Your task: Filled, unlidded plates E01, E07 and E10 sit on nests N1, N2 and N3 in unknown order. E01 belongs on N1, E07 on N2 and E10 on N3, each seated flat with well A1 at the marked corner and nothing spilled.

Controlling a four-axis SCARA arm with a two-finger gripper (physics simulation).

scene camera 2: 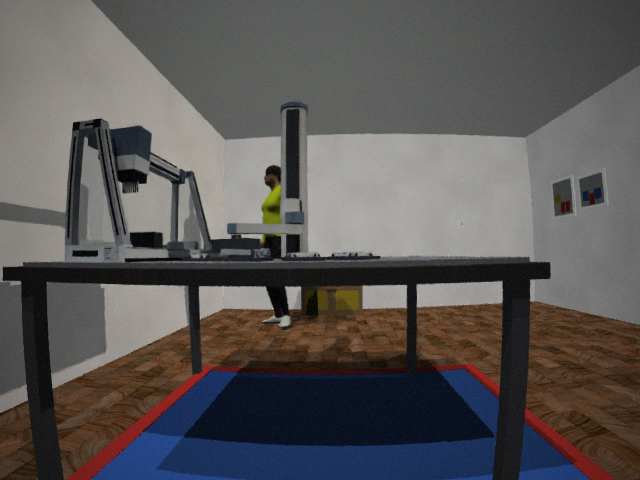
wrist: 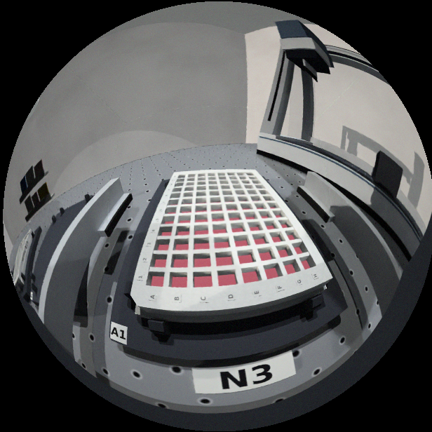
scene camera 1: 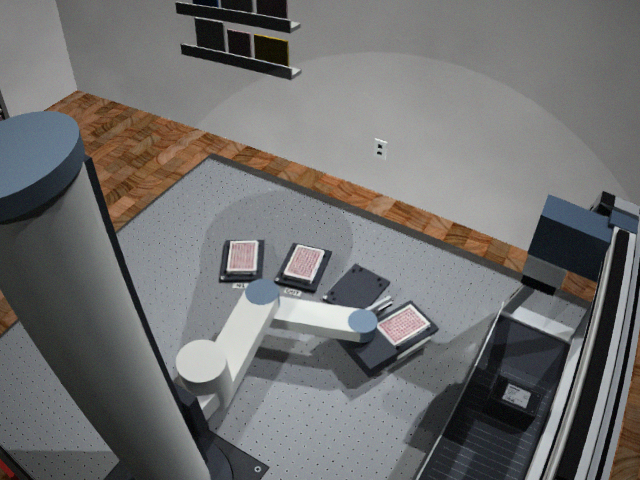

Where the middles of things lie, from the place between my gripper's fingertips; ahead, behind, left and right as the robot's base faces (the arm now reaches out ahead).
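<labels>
Nest N2 [scene camera 1: 362, 288] is 18 cm to the left of my hand, 4 cm ahead of it and 3 cm below it. The OUT nest [scene camera 1: 312, 287] is likewise 3 cm below my hand and 4 cm ahead of it, but 35 cm to the left. As for nest N3 [wrist: 224, 339], I find it 2 cm behind my hand, 1 cm to the left of it and 3 cm below it.
</labels>
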